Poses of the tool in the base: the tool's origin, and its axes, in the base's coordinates. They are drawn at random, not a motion.
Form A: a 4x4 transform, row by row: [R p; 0 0 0 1], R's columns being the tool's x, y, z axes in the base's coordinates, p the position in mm. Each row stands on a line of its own.
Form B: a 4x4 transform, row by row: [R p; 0 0 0 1], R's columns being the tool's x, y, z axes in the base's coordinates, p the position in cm. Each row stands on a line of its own. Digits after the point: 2 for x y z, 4 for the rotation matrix.
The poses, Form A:
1:
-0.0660 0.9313 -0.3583 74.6
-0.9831 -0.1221 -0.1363 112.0
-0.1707 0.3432 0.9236 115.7
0 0 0 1
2:
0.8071 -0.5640 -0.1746 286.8
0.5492 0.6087 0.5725 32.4
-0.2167 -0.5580 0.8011 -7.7
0 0 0 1
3:
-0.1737 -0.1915 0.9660 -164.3
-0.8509 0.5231 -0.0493 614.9
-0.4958 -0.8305 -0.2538 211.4
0 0 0 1
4:
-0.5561 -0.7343 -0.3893 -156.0
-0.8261 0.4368 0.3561 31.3
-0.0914 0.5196 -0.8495 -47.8
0 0 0 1
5:
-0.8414 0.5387 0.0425 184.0
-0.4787 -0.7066 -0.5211 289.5
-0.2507 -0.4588 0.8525 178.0
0 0 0 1
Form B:
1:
-0.0660 0.9313 -0.3583 7.46
-0.9831 -0.1221 -0.1363 11.20
-0.1707 0.3432 0.9236 11.57
0 0 0 1

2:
0.8071 -0.5640 -0.1746 28.68
0.5492 0.6087 0.5725 3.24
-0.2167 -0.5580 0.8011 -0.77
0 0 0 1

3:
-0.1737 -0.1915 0.9660 -16.43
-0.8509 0.5231 -0.0493 61.49
-0.4958 -0.8305 -0.2538 21.14
0 0 0 1

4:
-0.5561 -0.7343 -0.3893 -15.60
-0.8261 0.4368 0.3561 3.13
-0.0914 0.5196 -0.8495 -4.78
0 0 0 1

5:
-0.8414 0.5387 0.0425 18.40
-0.4787 -0.7066 -0.5211 28.95
-0.2507 -0.4588 0.8525 17.80
0 0 0 1

